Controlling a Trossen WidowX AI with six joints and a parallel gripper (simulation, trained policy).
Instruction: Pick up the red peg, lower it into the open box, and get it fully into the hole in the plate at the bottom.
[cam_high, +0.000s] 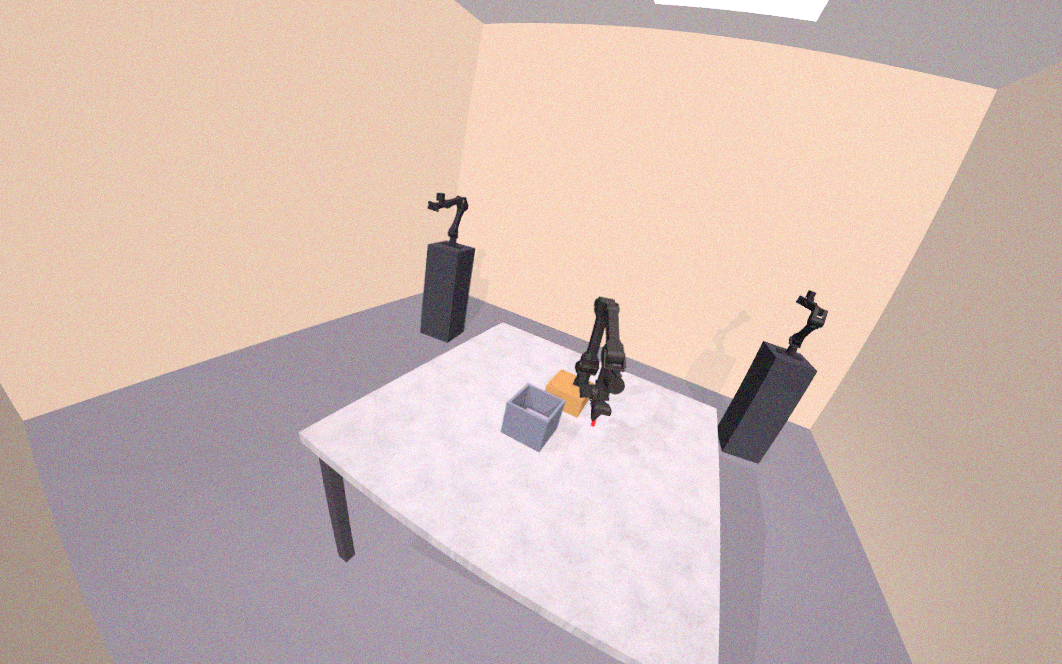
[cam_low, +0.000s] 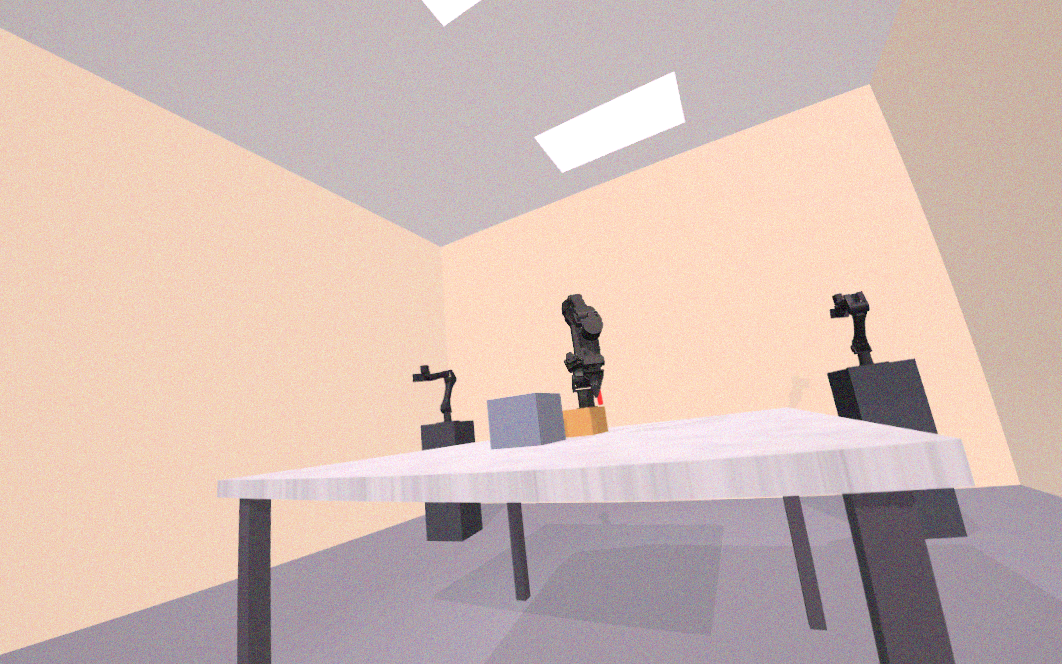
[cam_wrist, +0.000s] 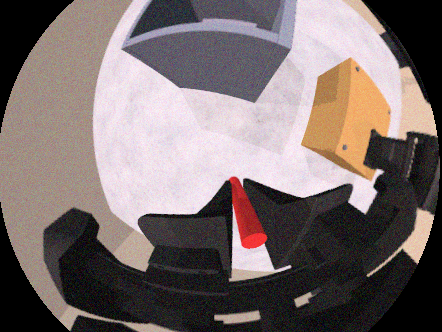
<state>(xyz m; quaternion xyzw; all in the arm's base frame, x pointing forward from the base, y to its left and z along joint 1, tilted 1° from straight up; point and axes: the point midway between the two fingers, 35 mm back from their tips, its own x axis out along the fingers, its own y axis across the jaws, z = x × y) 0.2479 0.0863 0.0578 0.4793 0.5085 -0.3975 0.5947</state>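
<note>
My gripper tip is now 20 cm to the left of the pale plate, 6 cm above it and 5 cm short of it. Also, from my gripper tip: red peg: 2 cm above, 1 cm to the left.
</note>
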